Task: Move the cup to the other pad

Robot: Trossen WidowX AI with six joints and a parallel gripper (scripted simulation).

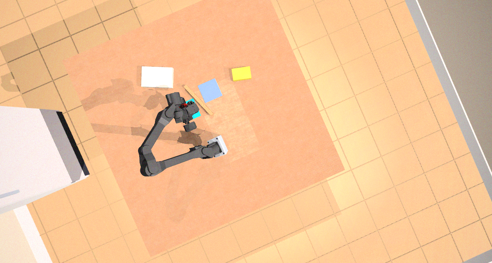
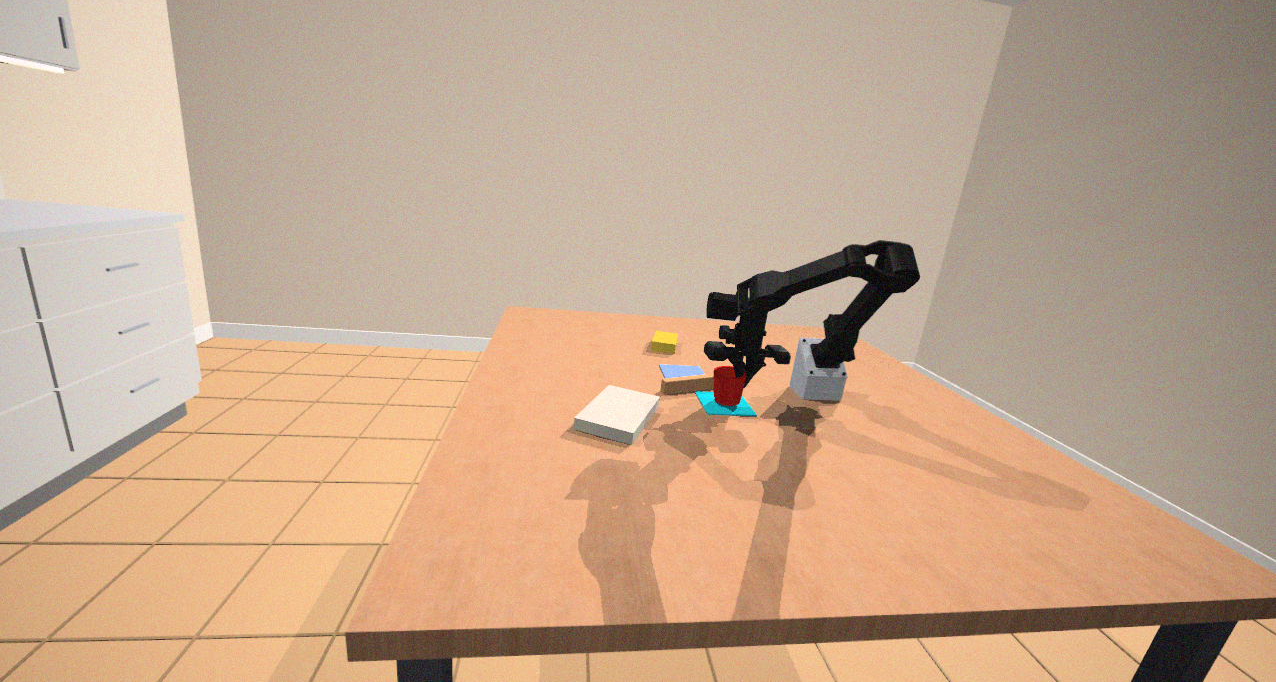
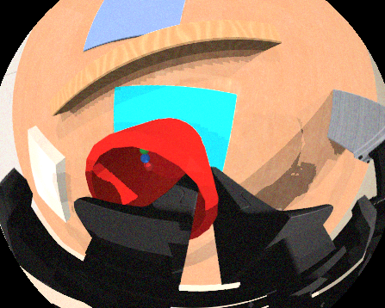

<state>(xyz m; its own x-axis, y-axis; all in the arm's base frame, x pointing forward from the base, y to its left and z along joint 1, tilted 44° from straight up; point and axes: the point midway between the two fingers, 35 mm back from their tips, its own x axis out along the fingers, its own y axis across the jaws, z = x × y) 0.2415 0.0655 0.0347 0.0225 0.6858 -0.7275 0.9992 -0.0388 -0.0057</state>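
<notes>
The red cup is 30 mm ahead of my gripper tip. Also, from my gripper tip: cyan pad (30 mm ahead, 50 mm below); then pale blue pad (80 mm ahead, 170 mm to the right, 50 mm below); then wooden bar (60 mm ahead, 90 mm to the right, 40 mm below).
</notes>
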